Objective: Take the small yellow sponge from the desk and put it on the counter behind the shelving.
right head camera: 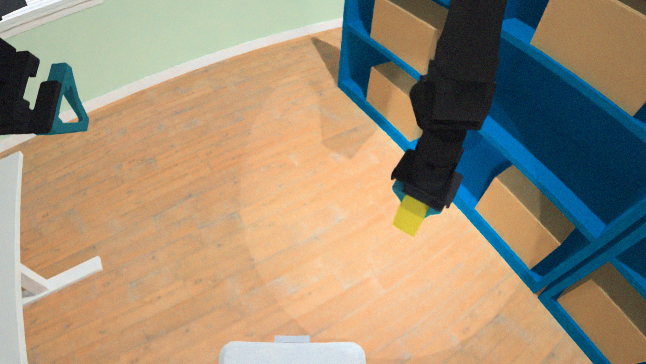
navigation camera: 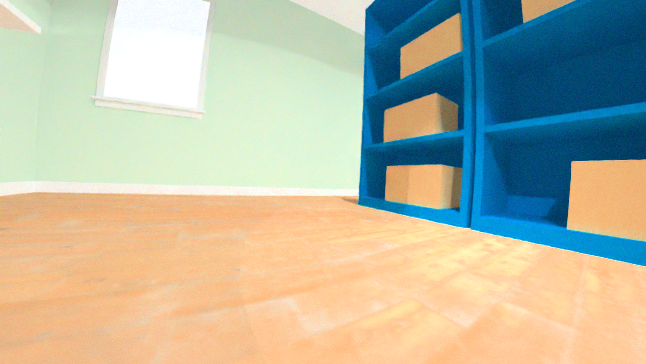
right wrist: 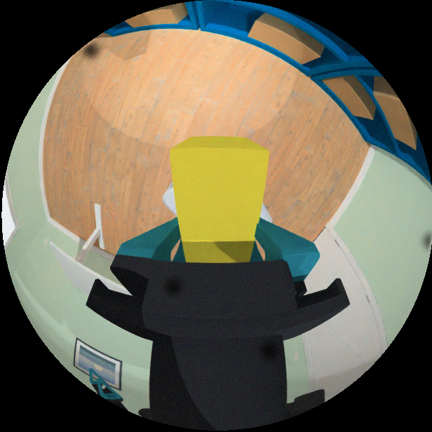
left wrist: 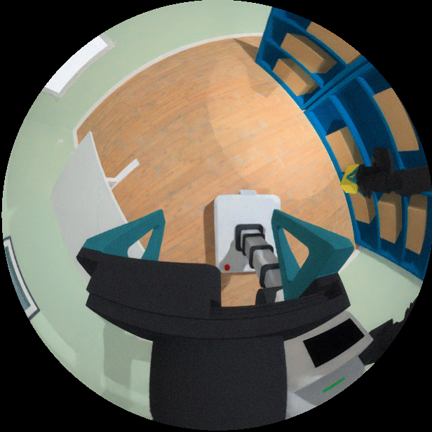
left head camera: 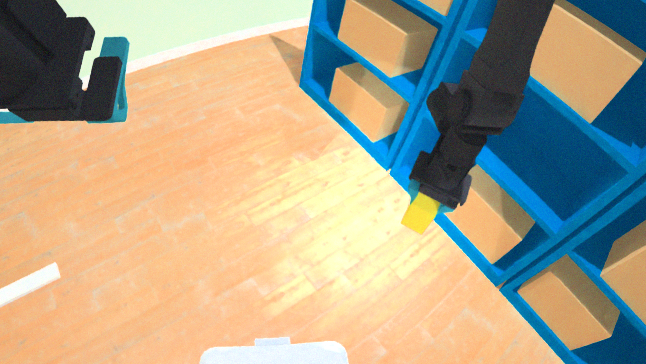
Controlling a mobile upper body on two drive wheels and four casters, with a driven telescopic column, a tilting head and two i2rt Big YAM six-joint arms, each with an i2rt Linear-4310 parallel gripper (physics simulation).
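Places are measured from the left arm's base along level axes (x back, y up, z left), in millimetres.
Pixels of known places: left gripper, fingertip midpoint: (right head camera: pixel 53 126) (left head camera: pixel 78 115); right gripper, fingertip midpoint: (right head camera: pixel 414 209) (left head camera: pixel 421 208).
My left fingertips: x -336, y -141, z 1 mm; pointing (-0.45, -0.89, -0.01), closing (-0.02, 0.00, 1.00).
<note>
Behind a point stands the place of what it marks.
My right gripper (left head camera: pixel 425 205) {x -407, y -415, z -474 mm} is shut on the small yellow sponge (left head camera: pixel 419 214) {x -378, y -390, z -449 mm}, a yellow block that sticks out below the teal fingers. It hangs in the air above the wooden floor, close to the front of the blue shelving (left head camera: pixel 433 97). The sponge also shows in the right head view (right head camera: pixel 409 216) {x -376, y -388, z -452 mm}, in the right wrist view (right wrist: pixel 218 193) and small in the left wrist view (left wrist: pixel 349 180). My left gripper (left head camera: pixel 107 78) is open and empty at the far left, seen also in the left wrist view (left wrist: pixel 217 238).
The blue shelving (navigation camera: pixel 464 113) {x -1342, y -789, z -946 mm} holds several cardboard boxes (left head camera: pixel 368 100) {x -1585, y -1098, z -828 mm} and fills the right side. The white desk (left wrist: pixel 86 189) lies at the left in the left wrist view. A green wall with a window (navigation camera: pixel 152 58) {x -1890, y -138, z 1480 mm} stands ahead. My white base (left head camera: pixel 274 352) {x -292, y -1149, z -226 mm} is at the bottom.
</note>
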